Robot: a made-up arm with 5 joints.
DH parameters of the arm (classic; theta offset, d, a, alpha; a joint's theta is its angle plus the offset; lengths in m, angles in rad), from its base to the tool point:
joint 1: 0 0.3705 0 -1.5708
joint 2: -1.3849 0 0.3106 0
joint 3: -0.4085 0 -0.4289 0
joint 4: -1.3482 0 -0.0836 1.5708
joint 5: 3.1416 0.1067 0 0
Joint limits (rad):
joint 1: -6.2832..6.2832
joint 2: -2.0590..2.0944
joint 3: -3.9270..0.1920
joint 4: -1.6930..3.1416
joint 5: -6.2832..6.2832
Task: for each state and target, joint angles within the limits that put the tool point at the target. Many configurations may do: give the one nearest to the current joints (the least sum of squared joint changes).
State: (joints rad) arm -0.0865 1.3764 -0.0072 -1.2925 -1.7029
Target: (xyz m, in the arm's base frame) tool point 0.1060 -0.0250 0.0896
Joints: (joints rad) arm -0.2316 1.1160 -0.0891 -1.4251 -1.7029
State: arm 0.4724 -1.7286 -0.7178 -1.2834 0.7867
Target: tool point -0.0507 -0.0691 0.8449
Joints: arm 0.9378 -1.4703 -0.6350 -1.1957 0.7867
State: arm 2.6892 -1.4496 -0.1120 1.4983 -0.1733
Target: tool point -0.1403 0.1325 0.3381
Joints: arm 2.3848 -1.3801 0.0834 1.5558 -0.1733
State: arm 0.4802 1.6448 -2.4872 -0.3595 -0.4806
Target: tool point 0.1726 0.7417 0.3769
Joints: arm 1.3422 1.6354 -2.8722 -0.9838 -0.4806
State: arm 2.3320 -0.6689 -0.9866 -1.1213 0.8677
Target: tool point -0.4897 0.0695 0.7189
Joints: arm 3.0006 -0.1271 -1.0213 -0.9027 0.8677
